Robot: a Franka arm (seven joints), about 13 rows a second.
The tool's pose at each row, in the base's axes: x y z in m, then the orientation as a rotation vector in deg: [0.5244, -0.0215, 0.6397, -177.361, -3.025, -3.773]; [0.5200, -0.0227, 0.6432, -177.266, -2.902, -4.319]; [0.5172, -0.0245, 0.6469, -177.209, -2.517, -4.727]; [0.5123, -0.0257, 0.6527, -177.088, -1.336, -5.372]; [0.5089, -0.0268, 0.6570, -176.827, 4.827, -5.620]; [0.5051, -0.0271, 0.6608, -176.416, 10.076, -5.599]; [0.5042, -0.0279, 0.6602, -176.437, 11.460, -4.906]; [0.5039, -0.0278, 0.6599, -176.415, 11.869, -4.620]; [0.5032, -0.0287, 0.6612, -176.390, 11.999, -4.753]
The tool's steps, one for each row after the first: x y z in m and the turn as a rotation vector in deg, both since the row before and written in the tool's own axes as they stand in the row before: [-0.0043, 0.0009, -0.0037, 0.077, 0.357, 0.072]; [-0.0027, 0.0015, -0.0039, 0.042, 0.271, 0.243]; [-0.0046, 0.0008, -0.0061, 0.089, 0.438, 0.755]; [-0.0031, 0.0008, -0.0045, 0.071, 0.265, 3.987]; [-0.0035, 0.0003, -0.0040, 0.085, 0.079, 3.411]; [-0.0008, 0.0009, 0.0005, -0.137, -0.418, 0.903]; [-0.0003, 0.0000, 0.0003, -0.016, -0.177, 0.270]; [-0.0005, 0.0009, -0.0014, 0.016, 0.088, 0.083]
